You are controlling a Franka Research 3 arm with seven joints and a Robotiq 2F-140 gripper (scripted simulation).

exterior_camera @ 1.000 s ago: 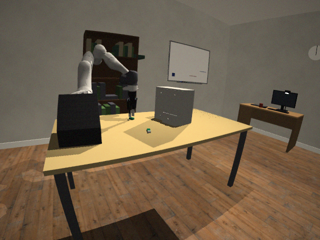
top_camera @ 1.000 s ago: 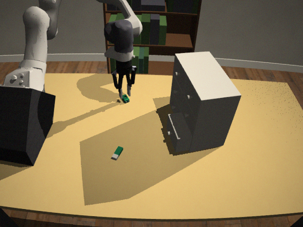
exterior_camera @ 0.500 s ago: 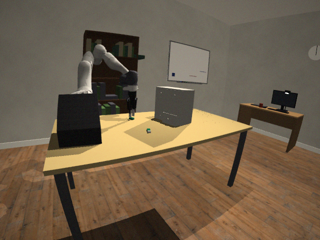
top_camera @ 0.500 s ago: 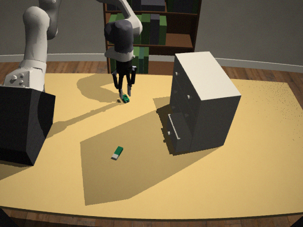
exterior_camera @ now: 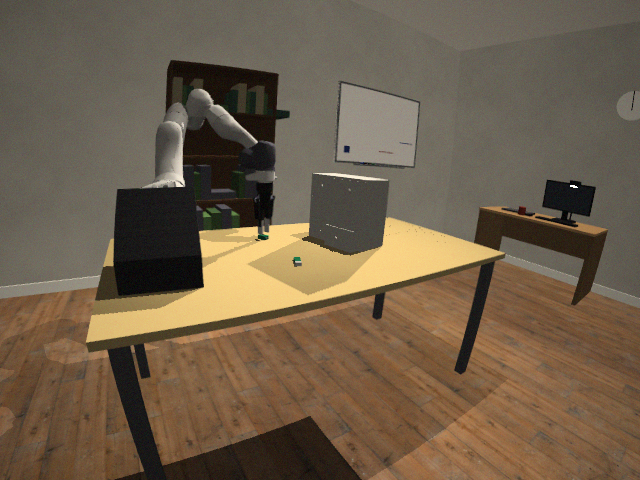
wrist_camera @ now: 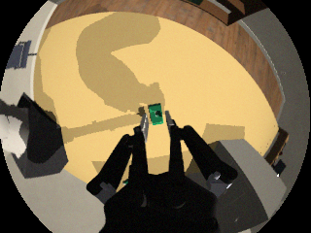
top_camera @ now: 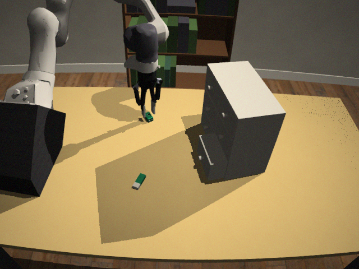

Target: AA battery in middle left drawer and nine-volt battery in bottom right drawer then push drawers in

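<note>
The nine-volt battery is 10 mm to the right of my hand and 50 mm below it. From my hand the other things lie so: blue AA battery (320 mm ahead, 120 mm to the right, 60 mm above).
</note>
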